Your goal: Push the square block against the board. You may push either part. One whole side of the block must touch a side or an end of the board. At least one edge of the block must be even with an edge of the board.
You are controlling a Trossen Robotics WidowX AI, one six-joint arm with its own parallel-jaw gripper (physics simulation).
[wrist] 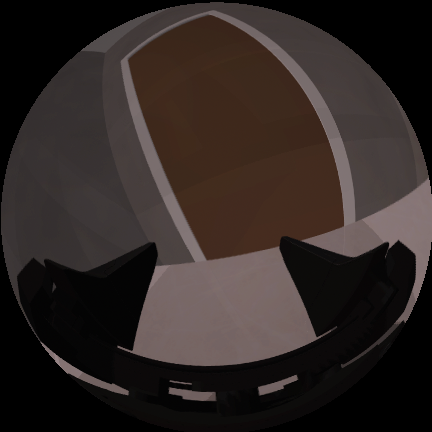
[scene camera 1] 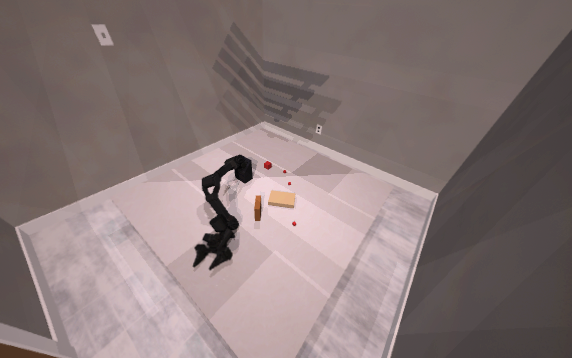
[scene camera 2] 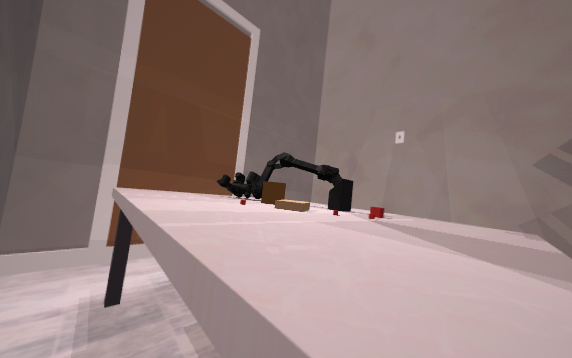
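Where they show: gripper, between the fingertips: (wrist: 218,246) (scene camera 1: 201,268); arm's base, origin of its link: (scene camera 1: 242,164) (scene camera 2: 340,186).
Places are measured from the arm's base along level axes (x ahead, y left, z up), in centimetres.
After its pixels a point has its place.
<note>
A brown square block (scene camera 1: 258,208) @(y -18.5, x 34.6, z -1.9 cm) (scene camera 2: 273,192) @(y -14.4, x 31.9, z -6.7 cm) stands upright on its edge on the table. A flat tan board (scene camera 1: 282,199) @(y 0.8, x 35.4, z -9.2 cm) (scene camera 2: 292,205) @(y 7.4, x 40.1, z -10.4 cm) lies beside it, to its right in the first scene view. A narrow gap shows between them there. In the second scene view the board partly overlaps the block's lower right corner. My gripper (scene camera 1: 202,267) @(y -55.7, x 38.3, z -5.6 cm) (wrist: 218,246) @(y -55.7, x 38.3, z -5.6 cm) is open and empty, low over the table. It is well away from both parts, down and left of the block in the first scene view. Neither part shows in the wrist view.
The arm (scene camera 1: 216,200) @(y -34.3, x 22.4, z 7.9 cm) (scene camera 2: 300,164) @(y -20.0, x 10.7, z 10.2 cm) bends around the left side of the block, with its elbow close by. A larger red cube (scene camera 1: 268,165) @(y 19.8, x 5.3, z -8.8 cm) (scene camera 2: 377,212) @(y 21.9, x 5.4, z -10.2 cm) and small red cubes (scene camera 1: 285,171) @(y 25.2, x 17.5, z -11.0 cm) (scene camera 1: 289,183) @(y 16.9, x 28.0, z -11.0 cm) (scene camera 1: 294,223) @(y -7.5, x 51.5, z -10.8 cm) lie around the board. A table edge (scene camera 2: 200,270) @(y 43.7, x 84.2, z -12.8 cm) shows in the second scene view.
</note>
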